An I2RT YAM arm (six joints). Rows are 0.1 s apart.
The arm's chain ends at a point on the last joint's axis. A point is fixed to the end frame.
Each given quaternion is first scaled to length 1.
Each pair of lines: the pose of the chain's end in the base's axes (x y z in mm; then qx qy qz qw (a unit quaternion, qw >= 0)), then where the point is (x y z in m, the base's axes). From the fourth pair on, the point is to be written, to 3 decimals.
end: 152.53 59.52 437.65 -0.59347 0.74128 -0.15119 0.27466
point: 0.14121 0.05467 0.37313
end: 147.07 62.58 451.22 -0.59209 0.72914 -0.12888 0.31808
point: 0.13876 0.06266 0.38607
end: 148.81 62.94 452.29 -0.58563 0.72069 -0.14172 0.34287
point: 0.14432 0.06385 0.38677
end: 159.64 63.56 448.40 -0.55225 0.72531 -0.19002 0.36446
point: 0.161 0.063 0.383
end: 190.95 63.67 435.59 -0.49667 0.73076 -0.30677 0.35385
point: 0.200 0.053 0.371
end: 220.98 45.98 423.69 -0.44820 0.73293 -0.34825 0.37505
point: 0.236 0.034 0.361
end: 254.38 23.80 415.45 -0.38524 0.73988 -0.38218 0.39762
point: 0.274 0.012 0.354
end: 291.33 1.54 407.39 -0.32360 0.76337 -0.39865 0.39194
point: 0.312 -0.011 0.346
